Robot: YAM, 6 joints.
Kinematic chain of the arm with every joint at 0, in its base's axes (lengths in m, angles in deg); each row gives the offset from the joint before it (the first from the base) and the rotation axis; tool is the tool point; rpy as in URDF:
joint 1: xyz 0 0 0.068 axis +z
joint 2: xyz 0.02 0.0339 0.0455 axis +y
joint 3: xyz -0.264 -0.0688 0 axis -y
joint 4: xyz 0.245 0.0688 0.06 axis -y
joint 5: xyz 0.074 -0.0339 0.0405 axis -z
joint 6: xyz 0.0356 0 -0.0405 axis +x
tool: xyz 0 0 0 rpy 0 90 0
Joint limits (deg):
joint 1: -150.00..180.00
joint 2: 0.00..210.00
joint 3: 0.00..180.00
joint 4: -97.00..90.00
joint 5: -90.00..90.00
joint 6: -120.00..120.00
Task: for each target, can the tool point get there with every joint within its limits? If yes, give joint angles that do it. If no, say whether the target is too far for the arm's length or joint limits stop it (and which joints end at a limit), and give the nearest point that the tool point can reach.
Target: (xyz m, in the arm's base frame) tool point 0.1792 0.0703 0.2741
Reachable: yes | joints 12.76 49.09 32.17 1.61 -54.43 35.50
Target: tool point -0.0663 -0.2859 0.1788
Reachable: yes | joints -101.20 84.11 40.06 3.73 15.51 81.82
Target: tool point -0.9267 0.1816 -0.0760
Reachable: no: too far | nearest point -0.6213 0.1217 -0.0122 | short by 0.318 m
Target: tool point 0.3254 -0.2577 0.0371
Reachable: yes | joints -37.82 130.20 71.07 -5.16 6.54 -26.46
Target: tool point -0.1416 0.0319 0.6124
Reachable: yes | joints 153.98 68.48 109.24 -7.01 -69.86 -94.06
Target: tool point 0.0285 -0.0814 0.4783
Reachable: yes | joints 130.63 27.79 94.30 -70.85 -61.79 32.67
